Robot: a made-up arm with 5 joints.
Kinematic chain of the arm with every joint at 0, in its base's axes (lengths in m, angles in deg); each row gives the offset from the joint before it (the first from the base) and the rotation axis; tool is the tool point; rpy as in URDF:
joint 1: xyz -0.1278 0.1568 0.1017 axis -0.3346 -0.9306 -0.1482
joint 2: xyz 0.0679 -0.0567 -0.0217 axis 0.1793 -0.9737 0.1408
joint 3: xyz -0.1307 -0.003 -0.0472 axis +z
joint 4: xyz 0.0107 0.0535 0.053 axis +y
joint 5: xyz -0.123 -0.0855 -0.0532 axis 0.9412 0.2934 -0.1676
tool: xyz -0.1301 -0.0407 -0.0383 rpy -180 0 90
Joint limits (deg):
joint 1: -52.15..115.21
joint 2: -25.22..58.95
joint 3: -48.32..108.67
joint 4: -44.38..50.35
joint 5: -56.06..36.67
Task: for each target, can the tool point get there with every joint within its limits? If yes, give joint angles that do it. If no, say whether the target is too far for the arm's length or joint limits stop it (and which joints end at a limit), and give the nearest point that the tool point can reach.
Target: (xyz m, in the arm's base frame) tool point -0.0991 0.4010 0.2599
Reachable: no: joint limits stop it (at a limit: joint 2, joint 3, joint 5) | nearest point -0.2179 0.2463 0.3628 | short by 0.220 m
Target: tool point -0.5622 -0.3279 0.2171
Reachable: no: too far | nearest point -0.3772 -0.1065 0.1482 | short by 0.297 m
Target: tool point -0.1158 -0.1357 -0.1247
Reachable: yes | joints 69.46 16.05 22.03 -2.66 10.97
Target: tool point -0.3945 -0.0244 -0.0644
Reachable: yes | joints -35.68 16.45 10.33 -22.53 -48.83
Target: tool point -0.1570 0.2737 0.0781
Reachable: no: joint limits stop it (at a limit: joint 2, joint 3, joint 5) | nearest point -0.3159 0.3379 -0.0195 | short by 0.197 m
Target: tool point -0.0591 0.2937 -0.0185
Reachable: no: joint limits stop it (at a limit: joint 1, joint 2, joint 3, joint 5) | nearest point -0.0923 0.2674 -0.1589 | short by 0.147 m
